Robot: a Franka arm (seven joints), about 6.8 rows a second.
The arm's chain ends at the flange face. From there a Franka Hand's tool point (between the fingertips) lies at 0.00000 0.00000 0.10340 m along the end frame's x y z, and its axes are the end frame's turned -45 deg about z.
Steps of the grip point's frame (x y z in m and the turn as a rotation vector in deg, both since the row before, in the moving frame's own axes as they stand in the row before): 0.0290 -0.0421 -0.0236 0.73 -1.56 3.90; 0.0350 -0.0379 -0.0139 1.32 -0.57 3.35; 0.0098 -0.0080 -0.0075 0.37 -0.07 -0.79; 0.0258 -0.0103 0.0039 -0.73 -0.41 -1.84
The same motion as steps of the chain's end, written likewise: -0.0063 -0.0512 -0.0236 -0.59 -1.62 3.90; 0.0003 -0.0505 -0.0139 0.53 -1.34 3.35; 0.0018 -0.0122 -0.0075 0.21 -0.31 -0.79; 0.0105 -0.0270 0.0039 -0.81 0.23 -1.84
